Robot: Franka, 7 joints.
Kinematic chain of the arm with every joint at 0, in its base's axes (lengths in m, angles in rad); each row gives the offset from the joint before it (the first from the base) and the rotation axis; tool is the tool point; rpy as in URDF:
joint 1: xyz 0 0 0.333 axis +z
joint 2: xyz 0 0 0 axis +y
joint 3: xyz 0 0 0.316 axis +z
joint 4: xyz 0.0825 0 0 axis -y
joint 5: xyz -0.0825 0 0.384 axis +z
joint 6: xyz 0 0 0 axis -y
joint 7: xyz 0.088 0 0 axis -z
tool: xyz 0 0 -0.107 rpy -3.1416 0 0
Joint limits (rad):
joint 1: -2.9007..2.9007
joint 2: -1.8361..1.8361
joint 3: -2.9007..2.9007
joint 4: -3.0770..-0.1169
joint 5: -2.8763..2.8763
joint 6: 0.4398..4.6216
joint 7: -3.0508..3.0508
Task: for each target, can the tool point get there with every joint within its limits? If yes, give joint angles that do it. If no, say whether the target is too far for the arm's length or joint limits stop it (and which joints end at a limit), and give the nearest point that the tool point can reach.
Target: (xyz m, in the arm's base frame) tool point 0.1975 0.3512 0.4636
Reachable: yes | joints 0.0528 -0.7238 0.7338 -2.4996 1.1900 1.7161 0.6107
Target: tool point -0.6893 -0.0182 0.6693
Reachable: yes | joints -0.3715 -1.2629 -1.1200 -1.0176 0.0093 3.9982 -0.9200
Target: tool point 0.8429 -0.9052 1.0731
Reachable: no: too far | nearest point 0.5017 -0.5388 0.7735 | short by 0.584 m
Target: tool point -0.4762 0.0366 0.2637
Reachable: yes | joints 1.2560 -0.3935 1.7630 -2.4123 1.3206 2.1542 -1.4978
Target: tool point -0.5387 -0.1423 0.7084
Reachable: yes | joints -1.5547 -0.4441 -1.0755 -1.7902 -1.4287 2.3874 -2.2100
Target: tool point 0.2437 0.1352 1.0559
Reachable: yes | joints -0.9414 -0.4592 0.9129 -0.9761 -1.4189 1.5363 0.1351
